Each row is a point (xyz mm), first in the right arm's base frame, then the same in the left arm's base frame.
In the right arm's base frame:
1: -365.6 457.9 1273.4
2: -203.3 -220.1 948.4
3: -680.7 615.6 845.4
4: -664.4 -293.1 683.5
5: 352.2 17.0 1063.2
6: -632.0 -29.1 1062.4
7: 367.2 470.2 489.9
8: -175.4 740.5 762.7
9: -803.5 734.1 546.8
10: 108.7 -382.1 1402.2
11: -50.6 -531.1 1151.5
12: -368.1 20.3 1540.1
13: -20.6 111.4 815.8
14: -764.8 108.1 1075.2
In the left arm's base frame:
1: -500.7 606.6 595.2
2: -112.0 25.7 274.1
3: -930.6 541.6 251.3
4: -529.5 -281.8 135.6
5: 281.9 496.2 235.9
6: -548.3 25.8 481.1
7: -27.5 814.2 -345.0
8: -567.5 859.8 39.9
9: -1150.6 546.1 -13.1
10: 322.4 89.6 643.9
11: 203.7 -151.3 448.2
12: -248.3 259.7 875.5
13: -133.0 378.3 84.1
14: -723.9 91.4 519.6

